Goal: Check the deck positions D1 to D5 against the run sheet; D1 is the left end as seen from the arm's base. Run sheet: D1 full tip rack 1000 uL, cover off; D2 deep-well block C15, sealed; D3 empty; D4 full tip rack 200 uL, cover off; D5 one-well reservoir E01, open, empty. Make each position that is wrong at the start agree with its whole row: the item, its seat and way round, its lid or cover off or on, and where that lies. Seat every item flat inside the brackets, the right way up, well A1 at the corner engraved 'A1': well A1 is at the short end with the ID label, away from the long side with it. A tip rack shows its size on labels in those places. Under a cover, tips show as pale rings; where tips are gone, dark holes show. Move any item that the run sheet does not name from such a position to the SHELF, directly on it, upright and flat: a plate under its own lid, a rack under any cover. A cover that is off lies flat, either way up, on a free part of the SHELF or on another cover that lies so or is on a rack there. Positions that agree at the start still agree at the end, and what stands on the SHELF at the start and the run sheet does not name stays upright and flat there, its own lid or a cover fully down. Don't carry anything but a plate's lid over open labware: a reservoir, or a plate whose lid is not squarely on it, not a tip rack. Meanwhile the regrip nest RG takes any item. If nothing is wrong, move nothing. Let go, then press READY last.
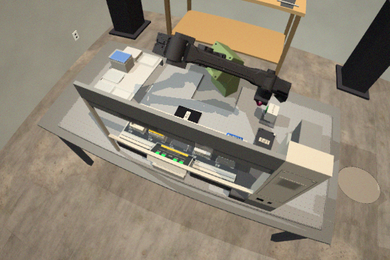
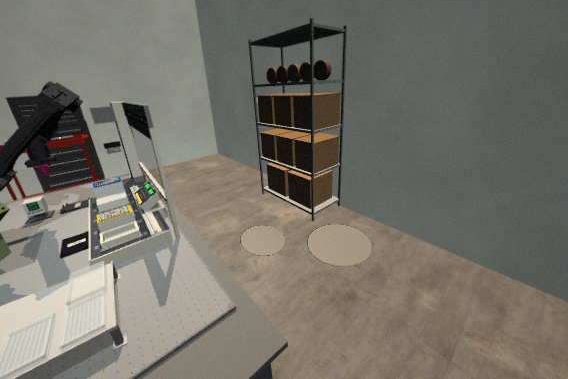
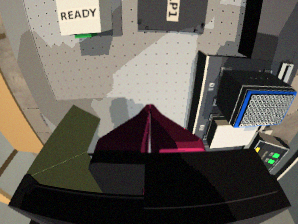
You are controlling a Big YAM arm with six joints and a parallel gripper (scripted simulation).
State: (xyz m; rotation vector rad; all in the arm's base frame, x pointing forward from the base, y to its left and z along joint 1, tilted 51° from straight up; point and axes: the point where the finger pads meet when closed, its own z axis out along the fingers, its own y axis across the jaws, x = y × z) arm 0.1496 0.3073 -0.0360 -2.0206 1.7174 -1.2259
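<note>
The button box lies 170 mm below my hand, 110 mm behind it and 70 mm to the left of it. Also, from my hand: yellow-labelled tip rack 430 mm to the right, 220 mm ahead, 130 mm below; then blue-labelled rack 230 mm ahead, 110 mm below, 60 mm to the right; then black regrip nest 360 mm to the right, 230 mm below, 60 mm ahead.
</note>
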